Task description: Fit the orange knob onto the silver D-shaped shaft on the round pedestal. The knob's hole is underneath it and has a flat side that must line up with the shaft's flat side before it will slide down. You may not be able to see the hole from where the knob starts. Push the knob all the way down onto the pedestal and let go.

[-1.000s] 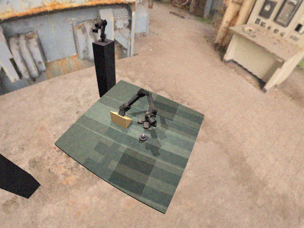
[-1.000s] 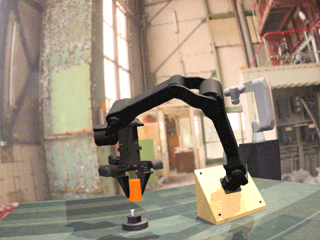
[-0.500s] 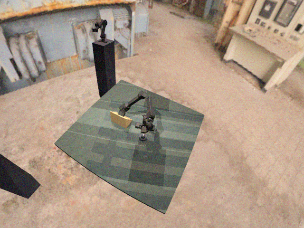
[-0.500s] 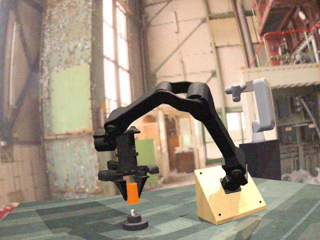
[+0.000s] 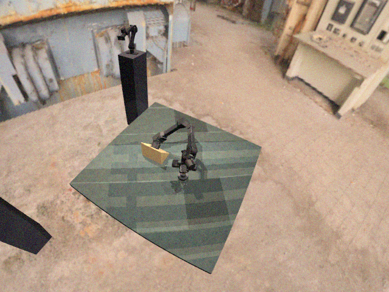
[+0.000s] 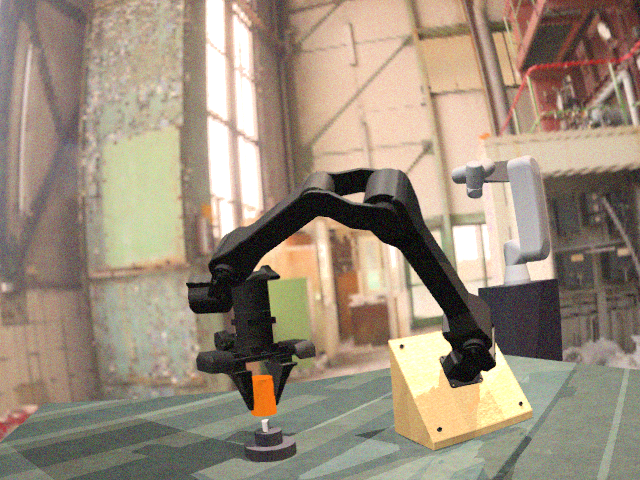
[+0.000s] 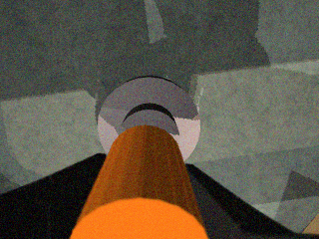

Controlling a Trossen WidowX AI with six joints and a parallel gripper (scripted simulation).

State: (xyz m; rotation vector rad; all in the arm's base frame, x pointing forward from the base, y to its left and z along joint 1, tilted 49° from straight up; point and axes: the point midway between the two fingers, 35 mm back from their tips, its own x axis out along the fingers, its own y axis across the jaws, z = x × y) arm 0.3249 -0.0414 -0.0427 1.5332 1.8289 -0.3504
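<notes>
Right now the dark round pedestal is 5 cm below my gripper tip. Round my gripper tip: orange knob (3 cm above).
</notes>
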